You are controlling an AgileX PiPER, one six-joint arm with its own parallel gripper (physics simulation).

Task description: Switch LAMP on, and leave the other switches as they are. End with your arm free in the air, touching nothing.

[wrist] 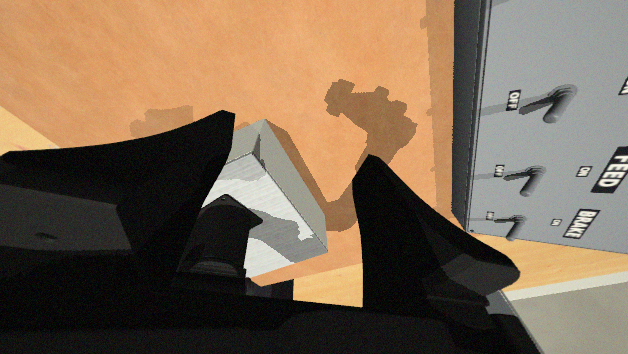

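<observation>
My gripper [301, 151] is open, with its two black fingers apart and no object between their tips. A grey switch panel [520, 40] is at the right, apart from the fingers. Three toggle levers show on it: an upper one [552, 106] beside an OFF label [513, 100], the FEED lever [532, 182] and the BRAKE lever [513, 229]. Their tips point down and slightly left in the view, toward the OFF side. The FEED label [610, 171] and BRAKE label [580, 224] show. The LAMP label does not show, and the upper lever's name is out of view.
A silver-grey block [296, 185] with a black part [225, 230] on it stands on the orange surface [280, 55], beyond and partly behind the left finger. Dark arm shadows fall on that surface. Light wood and a grey floor area show at the lower right.
</observation>
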